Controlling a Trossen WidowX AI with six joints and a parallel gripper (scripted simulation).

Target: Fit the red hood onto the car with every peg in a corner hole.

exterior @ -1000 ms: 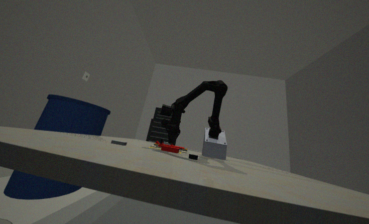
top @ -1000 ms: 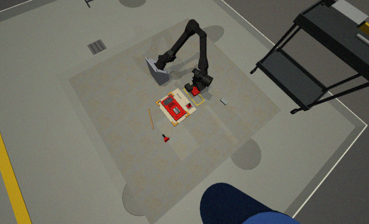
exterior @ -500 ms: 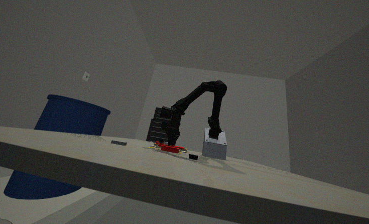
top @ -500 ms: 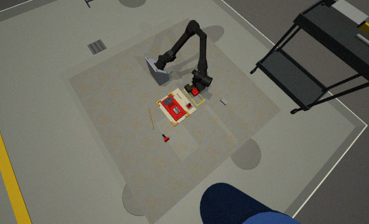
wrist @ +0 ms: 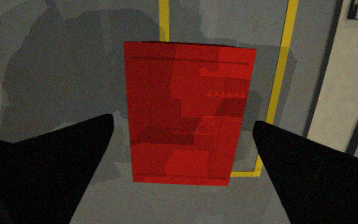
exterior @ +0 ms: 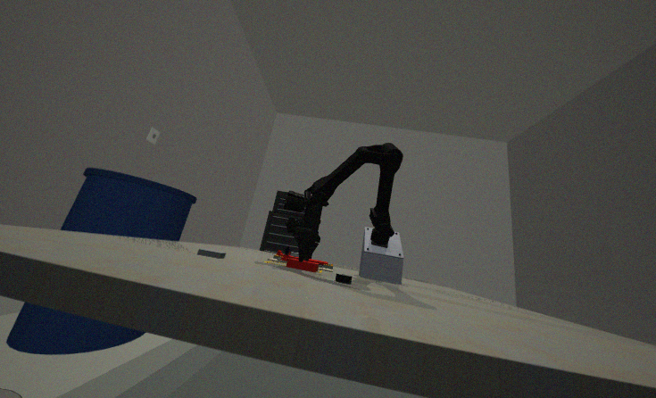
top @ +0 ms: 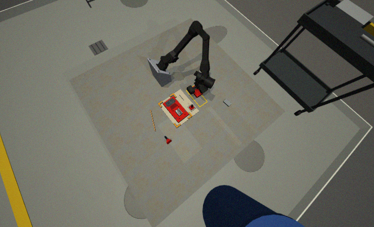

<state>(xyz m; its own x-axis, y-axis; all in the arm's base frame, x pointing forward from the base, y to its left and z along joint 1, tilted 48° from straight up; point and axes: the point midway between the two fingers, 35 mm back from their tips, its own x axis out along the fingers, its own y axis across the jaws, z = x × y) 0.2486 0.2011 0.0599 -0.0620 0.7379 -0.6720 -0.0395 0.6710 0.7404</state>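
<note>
Right now the red hood is 10 mm below my gripper tip. Also, from my gripper tip: grey engine block: 90 mm ahead, 230 mm to the right; thin orange rod: 30 mm ahead, 430 mm to the right, 20 mm below.
</note>
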